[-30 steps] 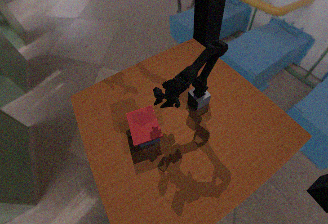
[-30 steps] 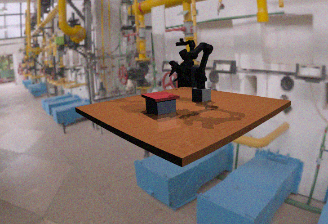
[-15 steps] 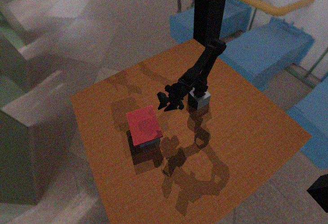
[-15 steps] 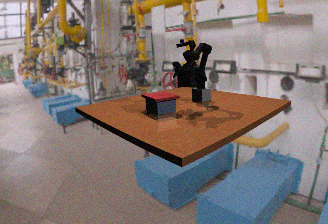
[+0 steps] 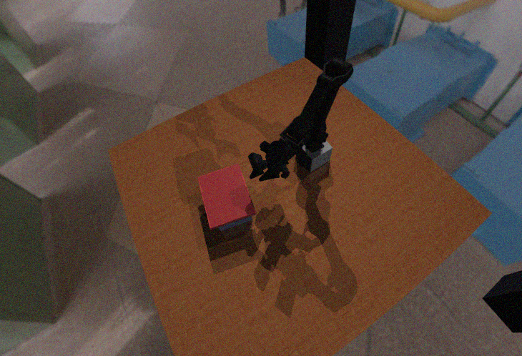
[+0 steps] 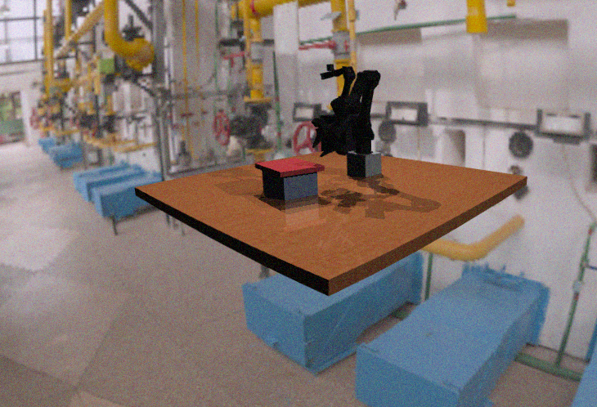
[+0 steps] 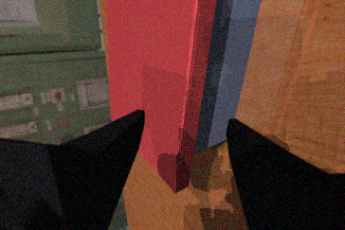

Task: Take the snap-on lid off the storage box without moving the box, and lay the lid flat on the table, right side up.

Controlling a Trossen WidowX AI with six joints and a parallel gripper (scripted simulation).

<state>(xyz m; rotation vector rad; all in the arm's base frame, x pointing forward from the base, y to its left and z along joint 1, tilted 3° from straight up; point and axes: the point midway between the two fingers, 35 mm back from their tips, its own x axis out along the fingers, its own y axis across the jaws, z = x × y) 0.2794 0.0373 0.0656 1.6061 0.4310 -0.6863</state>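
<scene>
My gripper tip is 12 cm short of the red lid, 4 cm above it and 2 cm to the left of it. Also, from my gripper tip: storage box: 12 cm ahead, 9 cm below, 2 cm to the right.
</scene>
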